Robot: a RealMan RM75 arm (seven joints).
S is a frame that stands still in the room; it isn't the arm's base.
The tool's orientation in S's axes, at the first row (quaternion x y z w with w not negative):
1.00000, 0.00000, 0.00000, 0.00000
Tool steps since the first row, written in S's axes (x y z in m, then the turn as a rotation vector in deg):
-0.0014, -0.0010, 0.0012, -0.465, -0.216, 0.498
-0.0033, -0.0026, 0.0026, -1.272, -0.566, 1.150
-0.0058, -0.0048, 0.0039, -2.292, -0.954, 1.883
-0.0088, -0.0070, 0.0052, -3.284, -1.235, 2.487
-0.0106, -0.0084, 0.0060, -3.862, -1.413, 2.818
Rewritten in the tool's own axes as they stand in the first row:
-0.0014, 0.0010, -0.0012, -0.465, 0.216, -0.498
-0.0033, 0.0026, -0.0026, -1.272, 0.566, -1.150
-0.0058, 0.0048, -0.0039, -2.292, 0.954, -1.883
-0.0088, 0.0070, -0.0052, -3.284, 1.235, -2.487
-0.0106, 0.0084, -0.0060, -3.862, 1.413, -2.818

